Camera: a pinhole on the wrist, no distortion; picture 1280 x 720 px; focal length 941.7 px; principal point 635.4 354.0 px. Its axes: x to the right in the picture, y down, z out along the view. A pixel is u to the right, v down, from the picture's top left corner.
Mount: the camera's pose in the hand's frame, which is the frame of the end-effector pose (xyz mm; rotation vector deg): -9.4 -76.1 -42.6 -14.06 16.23 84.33
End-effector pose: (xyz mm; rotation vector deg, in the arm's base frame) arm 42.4 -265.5 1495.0 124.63 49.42 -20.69
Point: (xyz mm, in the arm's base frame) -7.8 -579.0 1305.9
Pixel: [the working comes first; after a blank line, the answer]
In the camera's frame: -54.5 91.8 405.0

509 567
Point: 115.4 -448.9 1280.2
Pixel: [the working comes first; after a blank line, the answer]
In the camera's frame: -10.2 -71.6 340.9

607 156
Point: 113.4 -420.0 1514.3
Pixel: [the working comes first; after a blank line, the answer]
In the camera's frame: 147.6 39.6 205.4

outside the picture
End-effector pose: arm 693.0 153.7 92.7 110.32 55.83 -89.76
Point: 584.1 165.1 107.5
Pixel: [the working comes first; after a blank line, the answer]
In the camera's frame: -49.2 12.3 88.3

110 486
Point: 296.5 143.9 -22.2
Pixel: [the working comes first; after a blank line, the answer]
In the camera's frame: -304.0 -95.0 241.7

outside the picture
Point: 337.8 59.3 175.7
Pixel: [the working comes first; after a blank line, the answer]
In the camera's frame: -249.9 117.3 247.1

outside the picture
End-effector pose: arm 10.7 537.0 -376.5 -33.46 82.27 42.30
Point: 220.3 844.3 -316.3
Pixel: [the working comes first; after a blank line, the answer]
In the camera's frame: -23.5 37.3 431.6

584 435
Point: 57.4 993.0 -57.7
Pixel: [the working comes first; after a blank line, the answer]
In the camera's frame: 175.9 297.3 521.8

outside the picture
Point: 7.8 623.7 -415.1
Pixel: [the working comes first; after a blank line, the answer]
In the camera's frame: 94.0 -44.0 143.2

1254 65
